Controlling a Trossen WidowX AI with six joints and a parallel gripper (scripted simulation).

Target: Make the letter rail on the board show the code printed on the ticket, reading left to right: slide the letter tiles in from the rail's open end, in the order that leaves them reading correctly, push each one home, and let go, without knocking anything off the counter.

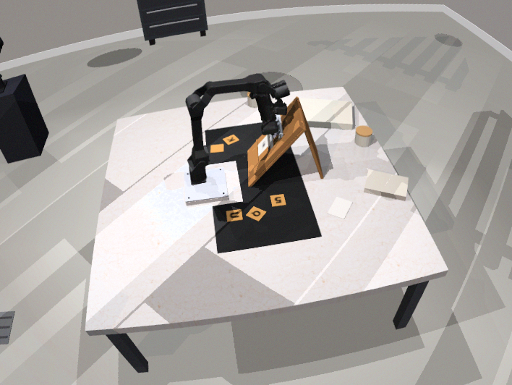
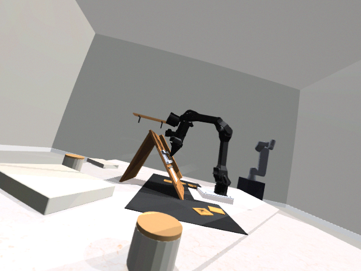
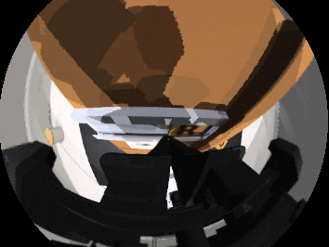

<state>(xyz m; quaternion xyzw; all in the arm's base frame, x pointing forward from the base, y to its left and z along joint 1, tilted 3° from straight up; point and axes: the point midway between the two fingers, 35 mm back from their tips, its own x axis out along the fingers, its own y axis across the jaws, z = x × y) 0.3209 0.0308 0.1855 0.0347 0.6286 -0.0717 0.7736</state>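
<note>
My gripper tip is now 1 cm short of the orange letter tile, 3 cm to the left of it and 1 cm above it. Also, from my gripper tip: white ticket: 3 cm behind, 5 cm to the left, 8 cm below; black mat: 13 cm behind, 4 cm to the right, 17 cm below; white card: 20 cm ahead, 30 cm to the right, 17 cm below.
</note>
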